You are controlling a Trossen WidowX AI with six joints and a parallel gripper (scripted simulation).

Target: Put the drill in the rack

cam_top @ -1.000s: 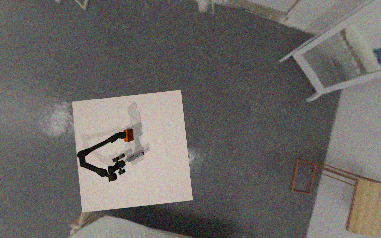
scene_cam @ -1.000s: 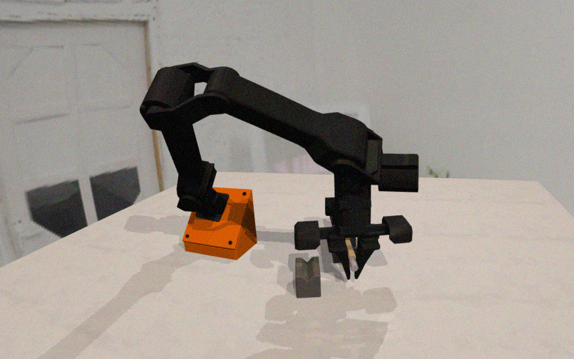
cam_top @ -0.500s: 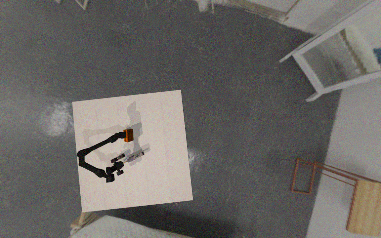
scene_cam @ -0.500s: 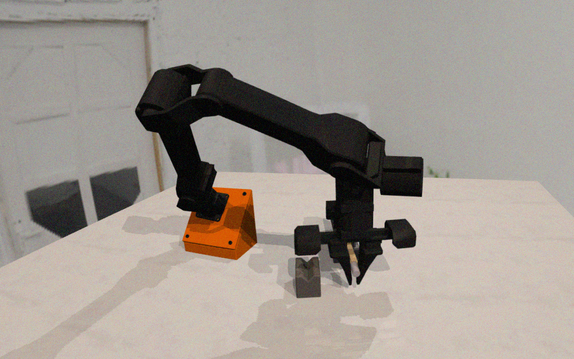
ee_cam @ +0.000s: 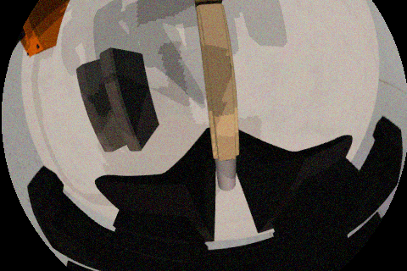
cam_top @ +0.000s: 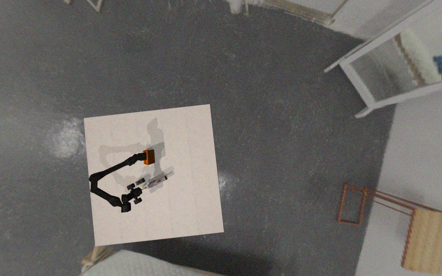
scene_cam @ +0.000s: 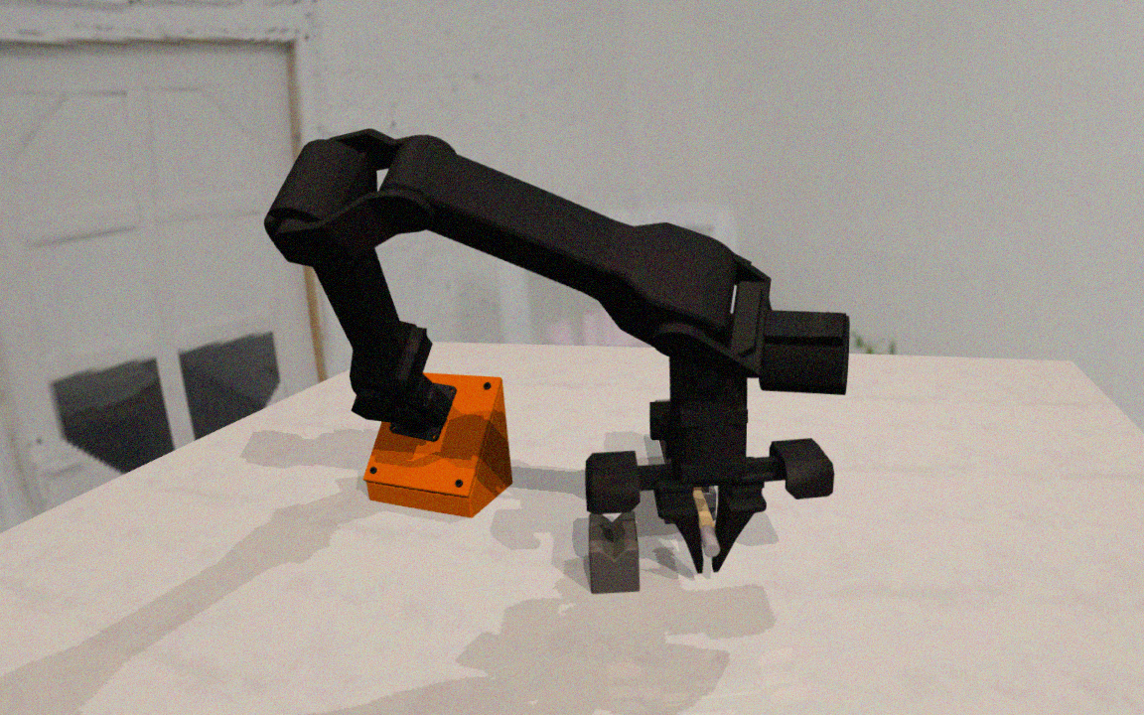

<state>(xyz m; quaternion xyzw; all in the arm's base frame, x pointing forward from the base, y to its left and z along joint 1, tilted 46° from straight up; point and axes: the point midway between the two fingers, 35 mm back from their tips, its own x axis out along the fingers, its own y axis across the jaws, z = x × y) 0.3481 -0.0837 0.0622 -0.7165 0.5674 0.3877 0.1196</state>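
My gripper tip is now 2 cm past the drill, 4 cm to the right of it and 3 cm below it. Round my gripper tip: grey v-notched rack: 8 cm behind; then dark key: 10 cm behind, 22 cm to the left, 3 cm above; then grey housing block: 9 cm behind, 19 cm to the left, 2 cm above.
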